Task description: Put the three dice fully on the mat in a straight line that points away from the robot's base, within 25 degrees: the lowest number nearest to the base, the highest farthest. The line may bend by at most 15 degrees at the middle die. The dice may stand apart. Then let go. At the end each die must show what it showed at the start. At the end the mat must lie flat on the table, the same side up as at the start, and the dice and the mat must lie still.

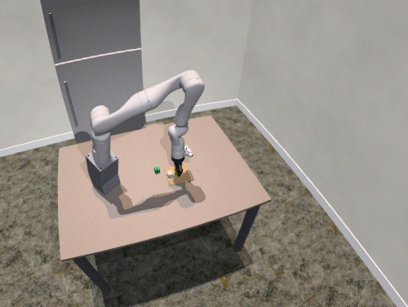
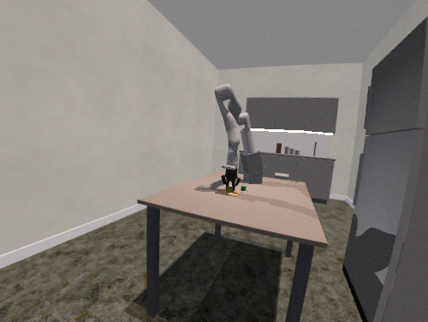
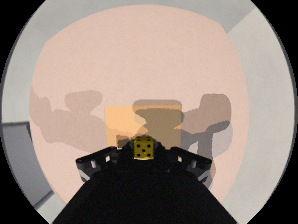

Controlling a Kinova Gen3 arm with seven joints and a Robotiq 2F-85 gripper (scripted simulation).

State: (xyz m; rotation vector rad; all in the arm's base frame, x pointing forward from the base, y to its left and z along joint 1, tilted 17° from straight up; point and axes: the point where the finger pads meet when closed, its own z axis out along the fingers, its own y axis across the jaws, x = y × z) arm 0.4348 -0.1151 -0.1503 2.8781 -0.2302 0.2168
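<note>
The yellow die is right at my hand. The rest, counted from my hand: mat 2 cm below; white die 5 cm behind, 1 cm to the left, 1 cm below; green die 11 cm behind, 8 cm to the left, 1 cm below.
</note>
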